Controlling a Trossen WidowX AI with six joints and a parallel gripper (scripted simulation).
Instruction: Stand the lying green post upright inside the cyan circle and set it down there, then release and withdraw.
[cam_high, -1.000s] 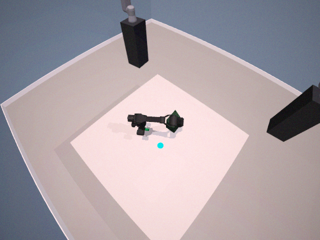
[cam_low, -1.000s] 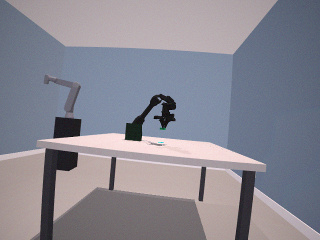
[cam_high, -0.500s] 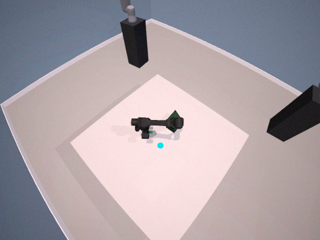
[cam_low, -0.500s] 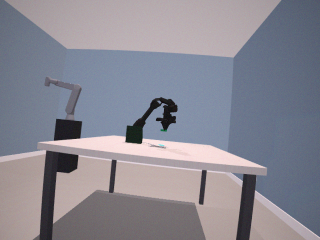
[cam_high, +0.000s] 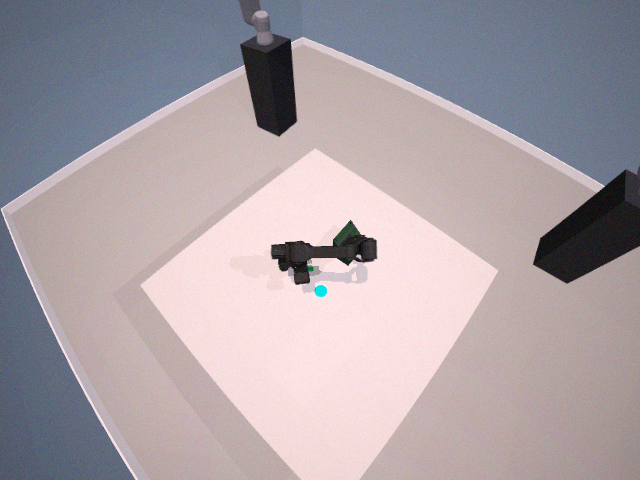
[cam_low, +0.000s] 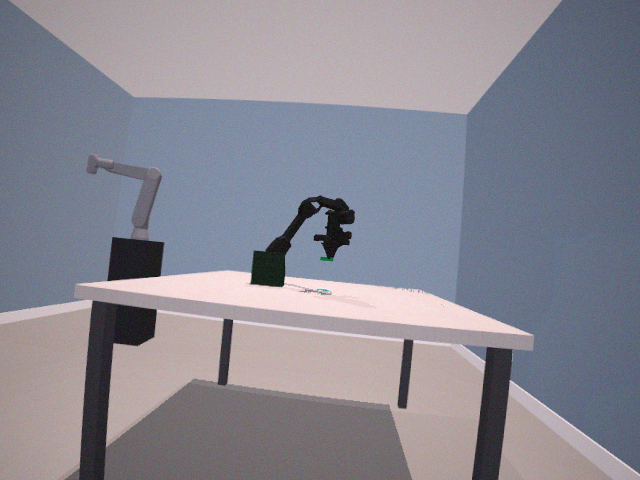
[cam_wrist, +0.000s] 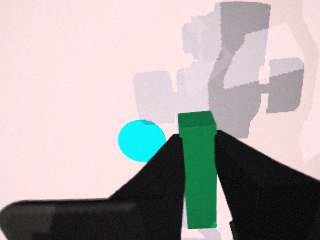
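Right now my gripper tip is 15 cm above the cyan circle, 10 cm to the right of it and 1 cm past it. The rest, counted from my gripper tip: green post: 2 cm to the left, 1 cm behind.
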